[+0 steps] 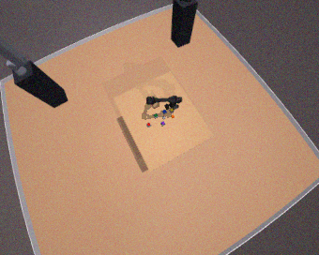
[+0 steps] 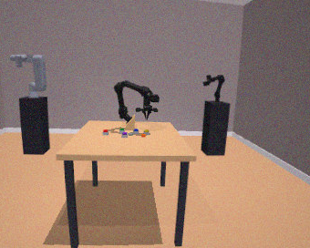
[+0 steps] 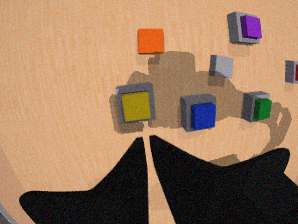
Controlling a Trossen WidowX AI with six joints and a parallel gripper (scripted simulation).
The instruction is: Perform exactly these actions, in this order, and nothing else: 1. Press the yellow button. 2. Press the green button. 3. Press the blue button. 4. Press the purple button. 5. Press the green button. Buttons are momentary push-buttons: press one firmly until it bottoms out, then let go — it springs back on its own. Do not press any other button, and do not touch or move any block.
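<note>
My gripper tip is 21 cm to the left of the green button, 10 cm above it and 4 cm past it. From my gripper tip the other things lie so: blue button (10 cm below, 9 cm to the right, 3 cm behind); yellow button (10 cm below); orange piece (12 cm below, 8 cm ahead, 3 cm to the right).
</note>
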